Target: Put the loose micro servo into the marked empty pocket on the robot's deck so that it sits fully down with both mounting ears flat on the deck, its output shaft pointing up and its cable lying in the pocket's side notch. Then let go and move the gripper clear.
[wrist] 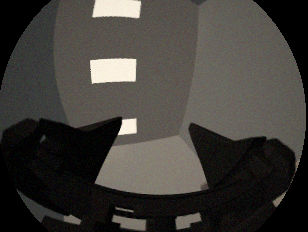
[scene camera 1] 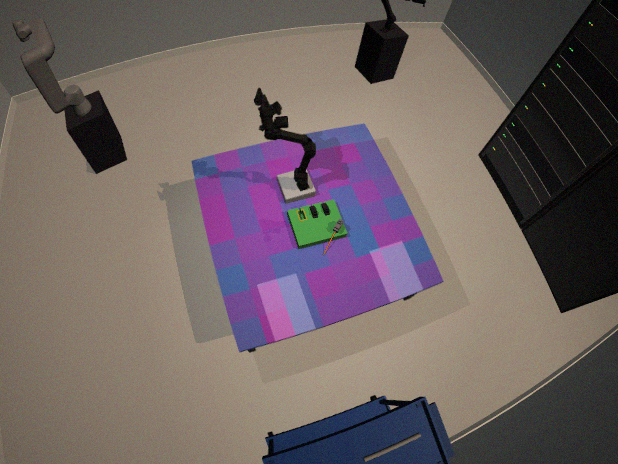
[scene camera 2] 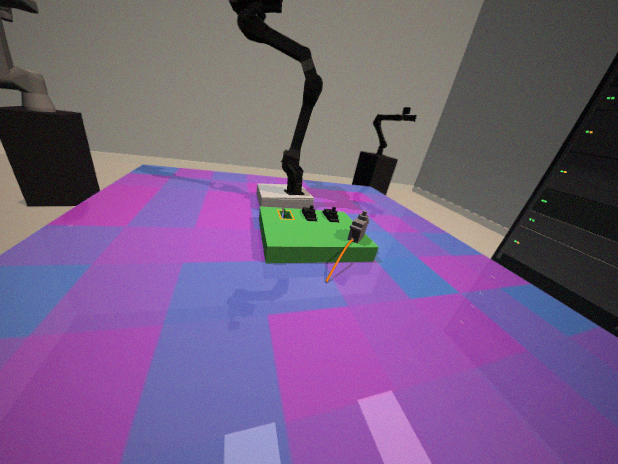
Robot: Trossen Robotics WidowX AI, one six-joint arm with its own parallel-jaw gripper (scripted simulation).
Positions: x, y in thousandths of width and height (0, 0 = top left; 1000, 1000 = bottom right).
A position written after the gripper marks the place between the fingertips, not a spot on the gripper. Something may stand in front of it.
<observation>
The gripper (wrist: 508, 532) is open, holding nothing. Further things: a green deck (scene camera 2: 460, 520).
The green deck also shows in scene camera 1 (scene camera 1: 506, 499).
</observation>
